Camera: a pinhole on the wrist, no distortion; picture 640 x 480 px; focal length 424.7 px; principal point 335.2 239.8 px. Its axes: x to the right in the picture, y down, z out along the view. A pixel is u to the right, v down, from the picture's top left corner.
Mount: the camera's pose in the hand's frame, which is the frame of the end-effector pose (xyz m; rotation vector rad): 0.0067 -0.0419 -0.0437 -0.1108 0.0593 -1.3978
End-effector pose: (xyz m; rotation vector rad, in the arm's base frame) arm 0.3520 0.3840 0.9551 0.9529 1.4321 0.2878
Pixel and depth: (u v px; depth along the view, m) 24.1 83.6 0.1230
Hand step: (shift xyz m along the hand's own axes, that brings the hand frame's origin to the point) -0.0399 0.0445 0.0814
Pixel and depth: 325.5 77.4 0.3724
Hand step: -0.0943 -0.0415 0.3421
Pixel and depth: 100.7 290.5 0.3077
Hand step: 0.0465 0.1448 0.2537
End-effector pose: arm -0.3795 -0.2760 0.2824 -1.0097 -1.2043 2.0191
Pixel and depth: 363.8 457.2 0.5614
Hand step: 0.3548 -0.0068 0.4824
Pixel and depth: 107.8 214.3 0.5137
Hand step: -0.0157 0.2458 0.4635
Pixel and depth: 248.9 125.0 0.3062
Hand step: -0.0522 0.0186 0.2683
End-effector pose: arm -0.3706 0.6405 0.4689 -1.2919 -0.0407 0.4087
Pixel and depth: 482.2 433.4 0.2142
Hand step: 0.1380 -0.0893 0.1598
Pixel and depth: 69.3 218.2 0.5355
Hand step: -0.0202 0.3066 0.4833
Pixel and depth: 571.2 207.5 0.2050
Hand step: 0.0330 -0.1479 0.1644
